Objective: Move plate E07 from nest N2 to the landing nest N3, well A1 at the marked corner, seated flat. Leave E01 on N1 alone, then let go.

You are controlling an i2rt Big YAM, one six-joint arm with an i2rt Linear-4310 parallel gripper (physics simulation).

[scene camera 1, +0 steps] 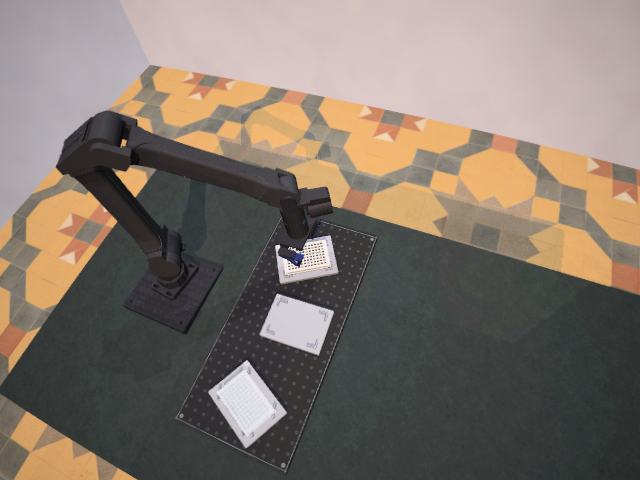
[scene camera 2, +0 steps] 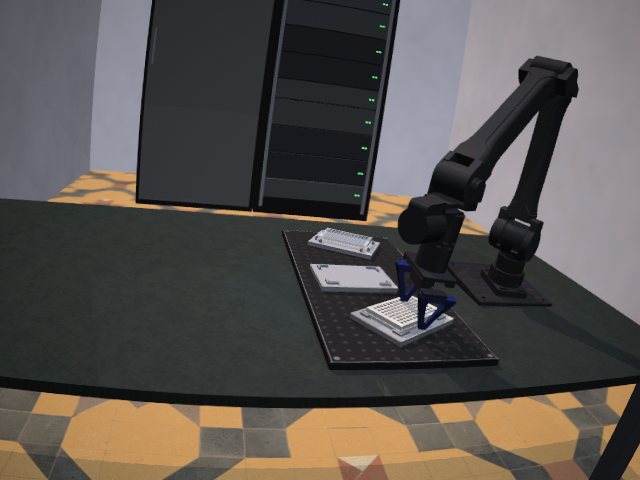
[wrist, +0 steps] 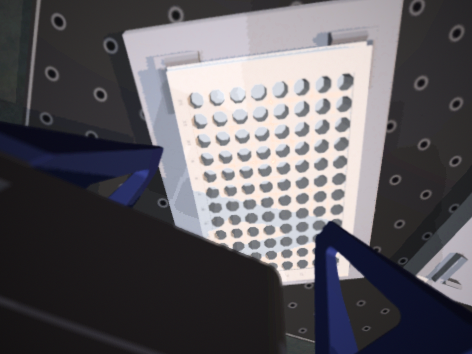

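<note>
A cream plate with round wells point(scene camera 1: 315, 255) point(scene camera 2: 392, 312) point(wrist: 270, 65) lies on a pale nest point(scene camera 1: 334, 260) point(wrist: 225, 35), by the wall-side end of the board. My gripper point(scene camera 1: 306, 241) point(scene camera 2: 413, 312) point(wrist: 244, 195) is open and empty above it. In the wrist view one fingertip is beside the plate's left edge; the other overlaps its lower right corner. The middle nest point(scene camera 1: 297, 324) point(scene camera 2: 354, 276) point(wrist: 462, 240) is bare, with corner brackets. A clear plate point(scene camera 1: 247, 403) point(scene camera 2: 346, 239) sits on the far-end nest point(scene camera 1: 276, 413). Plate and nest names are not readable.
The three nests stand on a black perforated board point(scene camera 1: 281, 452) point(scene camera 2: 413, 356), each turned at a different angle. The arm's base plate point(scene camera 1: 191, 304) point(scene camera 2: 522, 299) stands beside the board. A server rack point(scene camera 2: 261, 180) stands beyond the table.
</note>
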